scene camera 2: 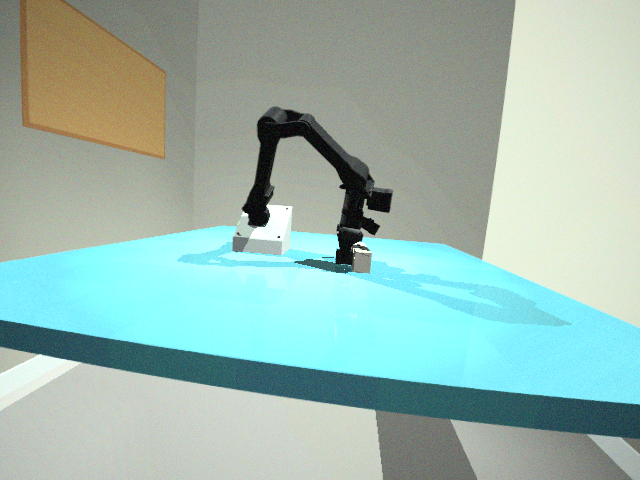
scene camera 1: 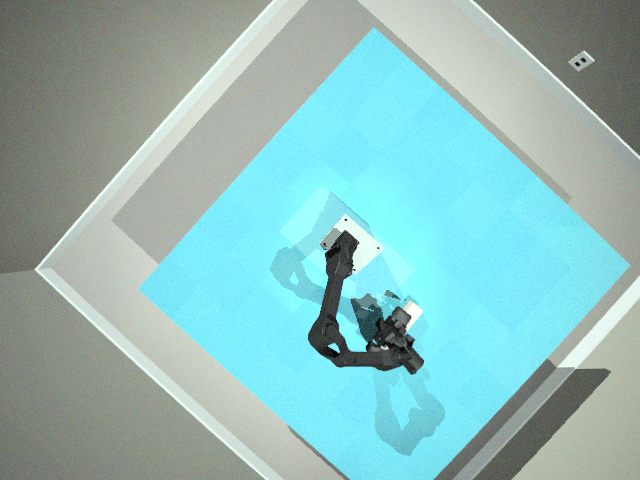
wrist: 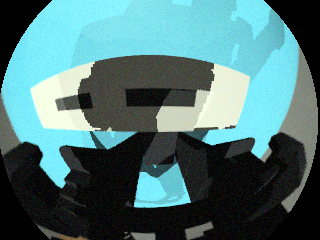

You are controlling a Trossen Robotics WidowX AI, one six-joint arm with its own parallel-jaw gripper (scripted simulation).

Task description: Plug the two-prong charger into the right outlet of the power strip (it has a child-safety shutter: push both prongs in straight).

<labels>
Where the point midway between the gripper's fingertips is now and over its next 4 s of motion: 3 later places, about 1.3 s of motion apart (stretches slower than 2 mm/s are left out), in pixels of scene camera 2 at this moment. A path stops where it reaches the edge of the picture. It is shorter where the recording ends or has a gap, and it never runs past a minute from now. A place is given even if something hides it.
My gripper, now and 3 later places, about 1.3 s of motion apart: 343,259; 340,259; 327,258; 336,231
</labels>
